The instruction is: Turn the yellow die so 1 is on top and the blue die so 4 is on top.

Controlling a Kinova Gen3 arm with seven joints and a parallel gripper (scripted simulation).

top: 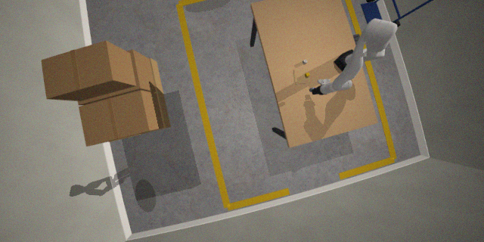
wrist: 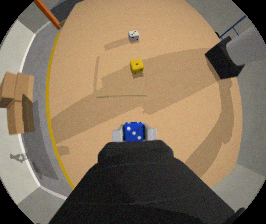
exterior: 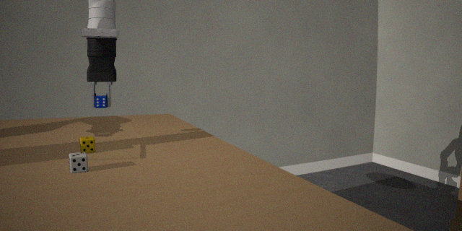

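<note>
The yellow die is 150 mm to the right of my hand, 80 mm below it and 20 mm behind it. From my hand the other things lie so: white die 280 mm to the right, 90 mm below, 30 mm behind; tan mat 150 mm to the right, 100 mm below, 20 mm ahead; blue die right at my hand.
</note>
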